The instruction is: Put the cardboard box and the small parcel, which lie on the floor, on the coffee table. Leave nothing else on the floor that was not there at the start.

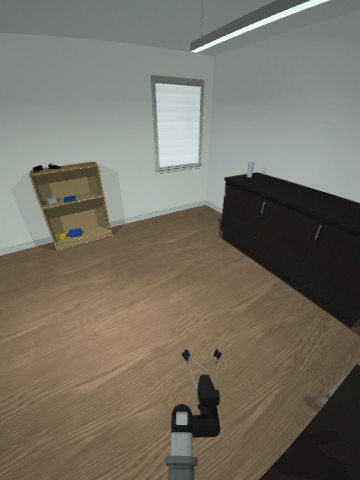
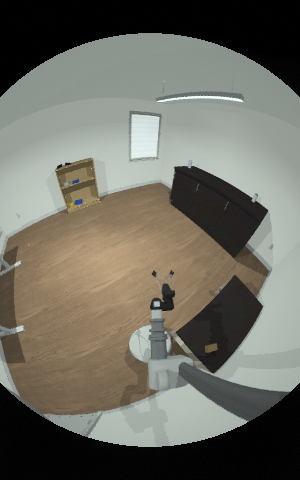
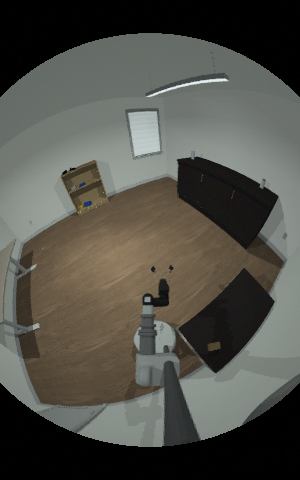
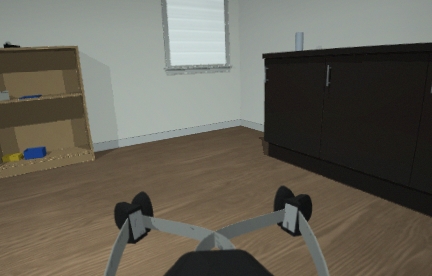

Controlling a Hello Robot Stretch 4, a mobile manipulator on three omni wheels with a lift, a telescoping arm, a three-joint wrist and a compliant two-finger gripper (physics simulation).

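Where they show: gripper, fingertip midpoint: (image 1: 201, 350) (image 2: 162, 270) (image 3: 161, 265) (image 4: 213, 205); robot's base at its link origin: (image 2: 149, 342) (image 3: 155, 338).
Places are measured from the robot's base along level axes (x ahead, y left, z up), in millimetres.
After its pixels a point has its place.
A small tan box (image 2: 211, 348) @(x -100, y -464, z 473 mm) (image 3: 214, 346) @(x -96, y -469, z 472 mm) lies on the dark coffee table (image 1: 325, 440) @(x 275, y -604, z 423 mm) (image 2: 240, 310) @(x 165, y -885, z 422 mm) (image 3: 245, 305) @(x 185, y -847, z 423 mm), near its end by the robot's base; whether it is the cardboard box or the parcel I cannot tell. My gripper (image 1: 201, 355) @(x 565, y -83, z 658 mm) (image 2: 163, 274) @(x 565, y -83, z 658 mm) (image 3: 162, 269) @(x 565, y -83, z 658 mm) (image 4: 213, 205) @(x 565, y -83, z 658 mm) is open and empty, its fingers wide apart, over the floor to the left of the table. A brown thing (image 1: 220, 229) (image 4: 265, 146) shows at the far left end of the dark cabinet, mostly hidden; I cannot tell what it is.
The dark cabinet (image 1: 290, 240) @(x 1732, y -1053, z 503 mm) (image 2: 210, 210) @(x 1731, y -1053, z 457 mm) (image 3: 220, 200) @(x 1691, y -1078, z 489 mm) (image 4: 370, 115) @(x 1805, y -1009, z 486 mm) stands along the right wall. A wooden bookshelf (image 1: 106, 215) @(x 2719, y 1125, z 304 mm) (image 4: 86, 120) @(x 2686, y 1103, z 364 mm) stands at the far wall. A tiny orange thing (image 2: 28, 245) @(x 1275, y 2370, z 9 mm) (image 3: 43, 249) @(x 1280, y 2356, z -5 mm) lies on the floor at the left, near white table legs (image 2: 12, 330) (image 3: 27, 327).
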